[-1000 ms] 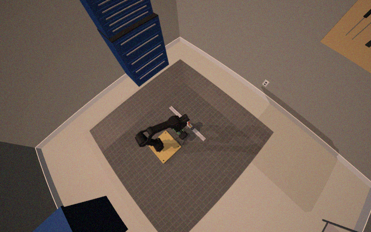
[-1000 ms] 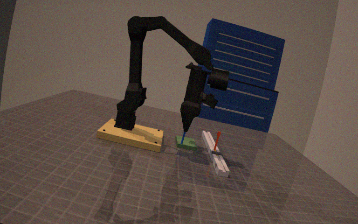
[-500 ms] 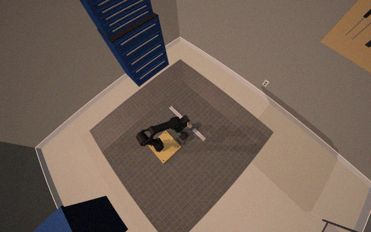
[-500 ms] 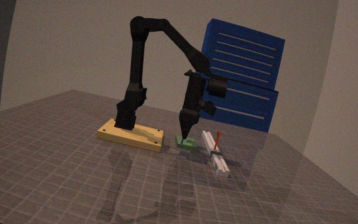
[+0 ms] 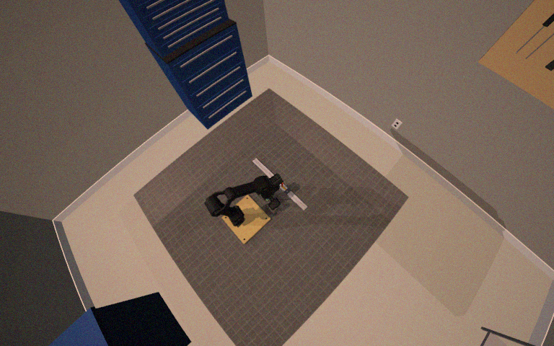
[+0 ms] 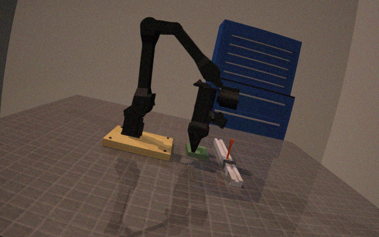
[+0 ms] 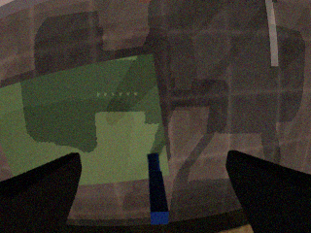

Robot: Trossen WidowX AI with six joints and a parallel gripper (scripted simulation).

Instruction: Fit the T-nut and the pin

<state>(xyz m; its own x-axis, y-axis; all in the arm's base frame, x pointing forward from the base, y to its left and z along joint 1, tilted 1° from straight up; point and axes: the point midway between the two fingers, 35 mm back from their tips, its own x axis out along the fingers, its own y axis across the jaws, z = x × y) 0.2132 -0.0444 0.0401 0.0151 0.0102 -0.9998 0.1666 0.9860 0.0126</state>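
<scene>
My gripper tip is now right at the blue pin. The rest, counted from my gripper tip: brass T-nut (11 cm ahead, 4 cm to the right, 2 cm above); then green tray (2 cm to the left, 2 cm below, 1 cm ahead).
</scene>
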